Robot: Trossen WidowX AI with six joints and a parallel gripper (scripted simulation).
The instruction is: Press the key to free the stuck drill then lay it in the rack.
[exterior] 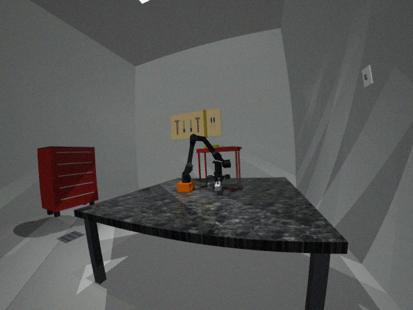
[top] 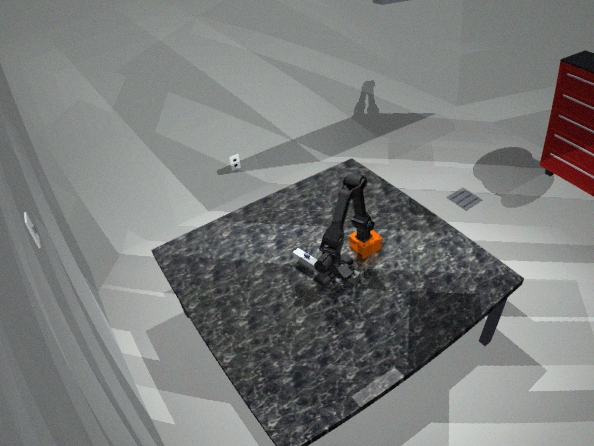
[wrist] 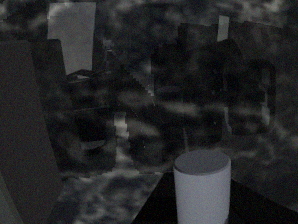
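Right now my gripper tip is 8 cm past the dark block, 3 cm to the right of it and 1 cm below it. The rest, counted from my gripper tip: dark key: 16 cm to the right, 4 cm above; then grey metal block: 14 cm to the right, 3 cm above.
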